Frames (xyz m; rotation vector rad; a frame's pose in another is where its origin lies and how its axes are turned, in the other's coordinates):
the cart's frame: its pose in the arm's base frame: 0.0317 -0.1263 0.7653 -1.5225 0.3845 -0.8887
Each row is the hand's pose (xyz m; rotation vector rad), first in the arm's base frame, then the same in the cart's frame.
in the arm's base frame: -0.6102 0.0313 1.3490 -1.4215 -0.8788 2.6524
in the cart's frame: -0.3469 -0.7477 -0.3133 0.9380 2.7347 -0.7946
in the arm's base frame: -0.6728 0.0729 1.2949 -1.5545 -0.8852 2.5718
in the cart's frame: -0.4330 -0.7197 -0.3332 1.0238 2.8036 -0.7401
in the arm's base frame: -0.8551 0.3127 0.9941 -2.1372 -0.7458 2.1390
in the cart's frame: -0.8102 -0.5230 -0.3187 -1.2551 -2.4911 0.4513
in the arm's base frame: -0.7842 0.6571 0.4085 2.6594 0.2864 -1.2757
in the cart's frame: -1.1840 -0.0088 -0.0689 -1.6733 -1.7422 0.0471
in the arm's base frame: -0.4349 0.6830 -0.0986 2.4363 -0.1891 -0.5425
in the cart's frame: -1.1311 0.5585 0.1661 -2.1833 -1.0271 -0.2610
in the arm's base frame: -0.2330 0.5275 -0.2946 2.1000 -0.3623 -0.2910
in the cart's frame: -0.9516 0.8241 0.1905 -2.5133 -0.6510 -0.4226
